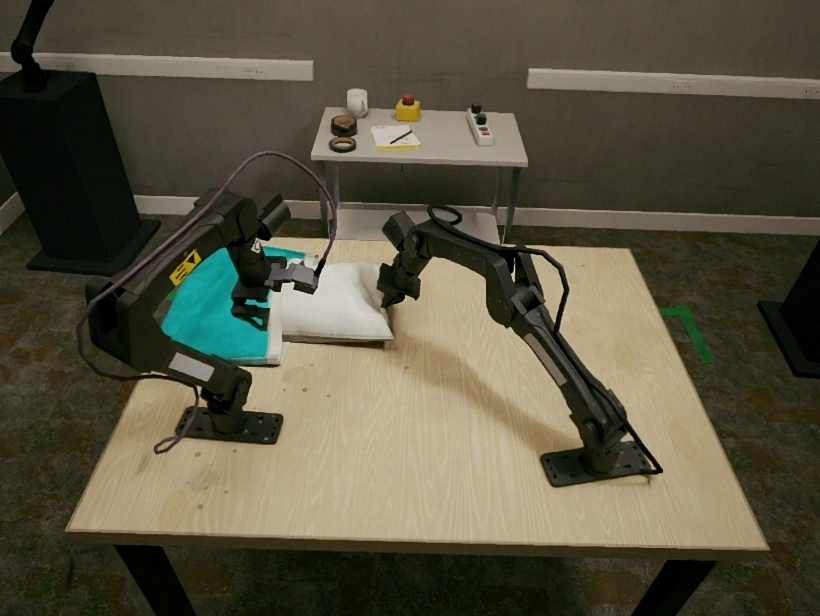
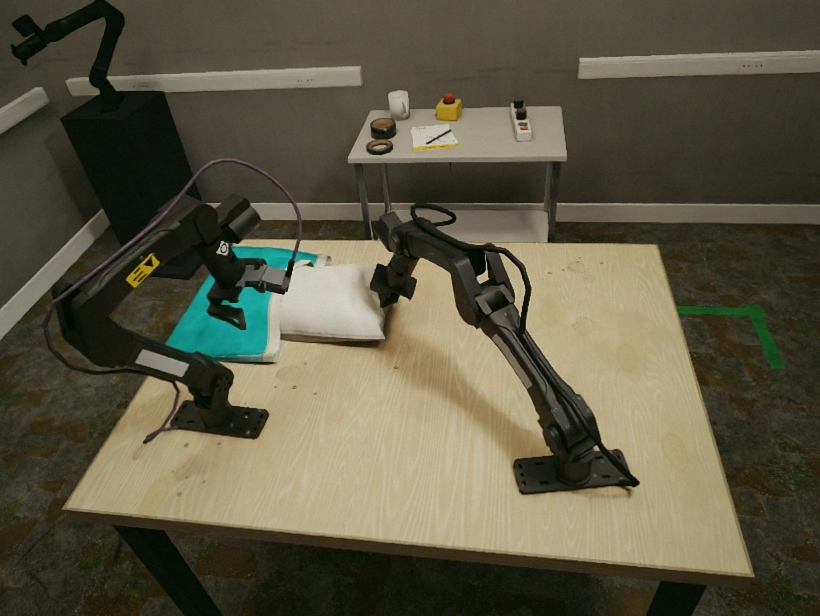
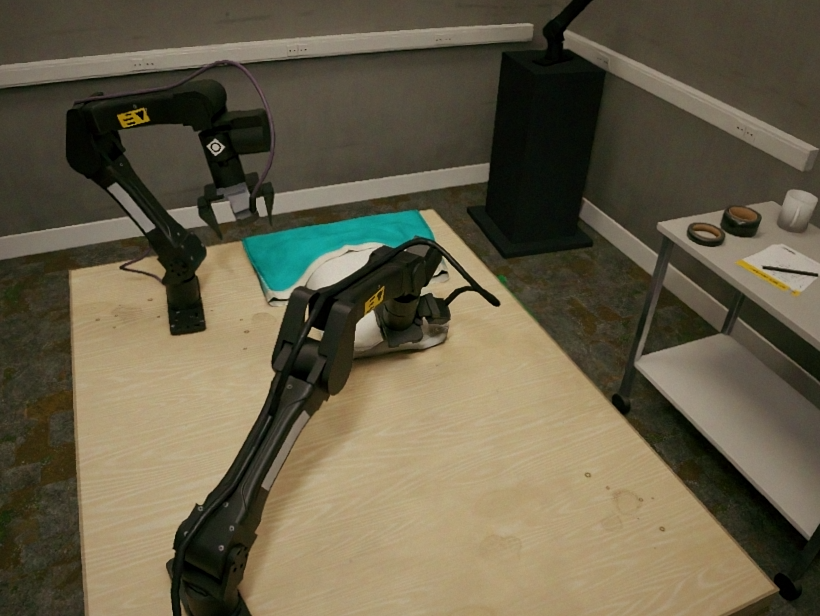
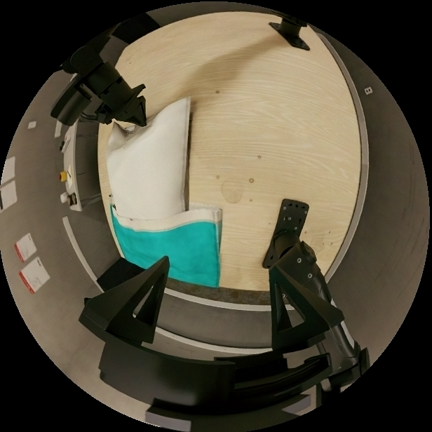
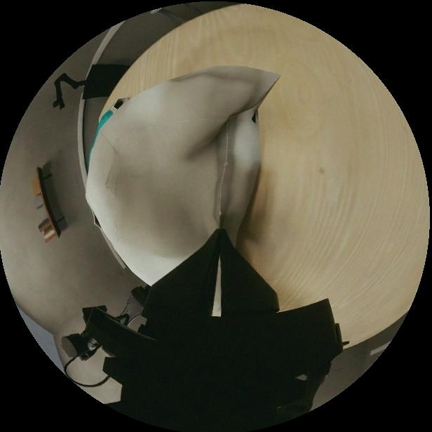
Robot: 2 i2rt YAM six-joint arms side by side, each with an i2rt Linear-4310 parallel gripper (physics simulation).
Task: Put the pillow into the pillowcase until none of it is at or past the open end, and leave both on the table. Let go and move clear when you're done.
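The white pillow point(image 1: 331, 305) point(image 2: 331, 305) point(image 3: 341, 268) point(image 4: 150, 170) point(image 5: 160, 165) lies on the table with its left end in the mouth of the teal pillowcase point(image 1: 205, 318) point(image 2: 238, 324) point(image 3: 291, 258) point(image 4: 175, 250). Much of it shows outside the off-white hem. My right gripper point(image 1: 387, 301) point(image 2: 386, 301) point(image 4: 144, 125) point(image 5: 220, 234) is shut on the pillow's far end, pinching its seam edge. My left gripper point(image 1: 251, 316) point(image 2: 227, 315) point(image 3: 245, 230) point(image 4: 222, 267) is open and empty above the pillowcase.
A grey cart point(image 1: 517, 161) point(image 2: 556, 159) point(image 3: 662, 228) stands behind the table, holding a mug point(image 1: 356, 103), tape rolls, a yellow button box point(image 1: 407, 109) and a power strip point(image 1: 479, 127). A black pedestal point(image 1: 66, 152) point(image 3: 543, 152) stands beyond the table. The right arm reaches across the table.
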